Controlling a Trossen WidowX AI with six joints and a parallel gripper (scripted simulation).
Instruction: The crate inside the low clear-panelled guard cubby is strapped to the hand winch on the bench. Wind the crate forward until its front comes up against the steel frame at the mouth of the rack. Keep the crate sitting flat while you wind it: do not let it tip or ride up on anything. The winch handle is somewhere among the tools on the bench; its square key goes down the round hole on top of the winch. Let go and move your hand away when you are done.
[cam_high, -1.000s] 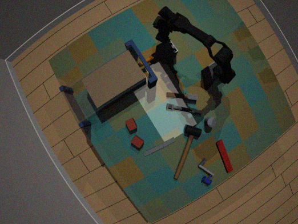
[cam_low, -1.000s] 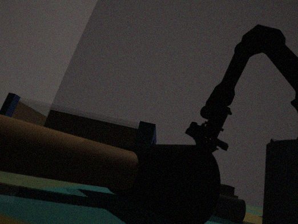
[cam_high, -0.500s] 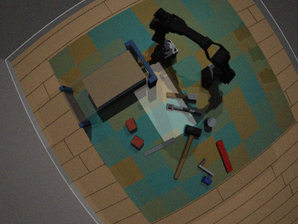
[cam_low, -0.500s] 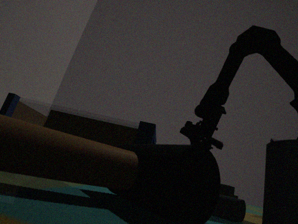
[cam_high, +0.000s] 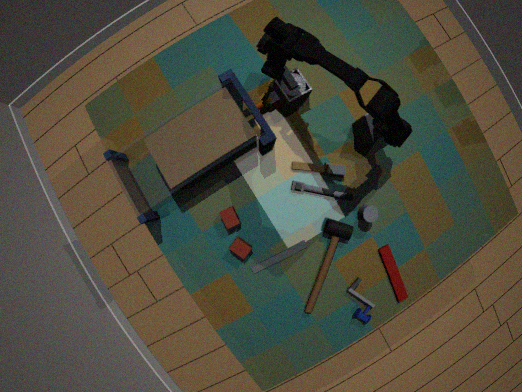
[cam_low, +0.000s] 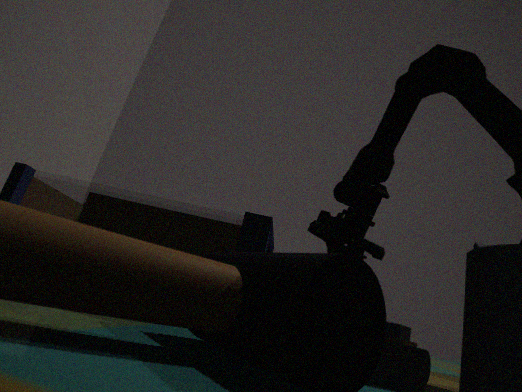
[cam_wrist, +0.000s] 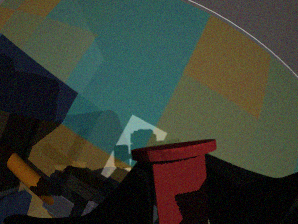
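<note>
The red-knobbed crank is 50 mm to the left of my gripper tip and 20 mm below it. The rest, counted from my gripper tip: grey winch: 10 mm behind, 110 mm to the left, 90 mm below; red knob: 10 mm behind, 20 mm to the left, 10 mm above; blue steel frame: 160 mm ahead, 100 mm to the left, 20 mm below.
</note>
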